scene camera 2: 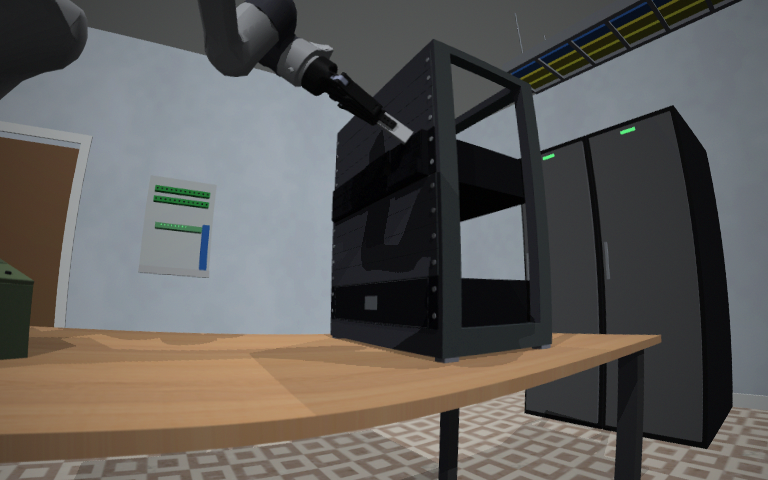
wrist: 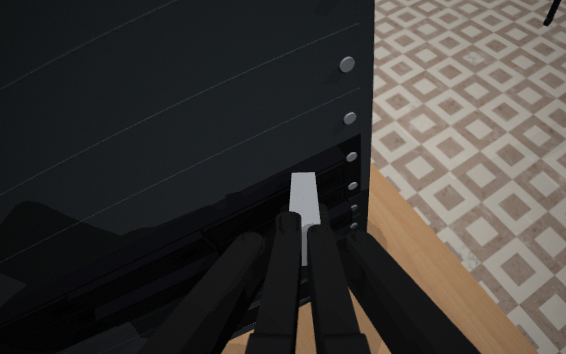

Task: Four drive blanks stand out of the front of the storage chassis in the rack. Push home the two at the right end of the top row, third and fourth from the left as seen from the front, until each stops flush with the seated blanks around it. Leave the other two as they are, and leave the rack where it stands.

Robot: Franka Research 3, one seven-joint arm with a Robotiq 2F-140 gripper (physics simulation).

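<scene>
The black storage chassis (scene camera 2: 362,183) (wrist: 165,260) runs as a dark band across the front of the rack (scene camera 2: 445,254) (wrist: 366,90). At its right end, a dark block of drive blanks (scene camera 2: 406,160) (wrist: 250,225) appears to stand out from the band. Single blanks, and how far each stands out, are too dark to tell. My gripper (scene camera 2: 399,128) (wrist: 303,190) is shut and empty, its pale fingertips together. It slants down to the upper right part of the chassis front, at or very near it; contact cannot be told. The fingers hide part of the chassis in the wrist view.
Silver screws (scene camera 2: 433,210) (wrist: 347,64) line the rack's right front edge. Plain dark panels (scene camera 2: 402,96) (wrist: 175,115) lie above the chassis. The rack stands on a wooden table (scene camera 2: 198,396) (wrist: 425,255). A green box (scene camera 2: 14,316) is at the left, and a dark cabinet (scene camera 2: 645,254) behind the rack.
</scene>
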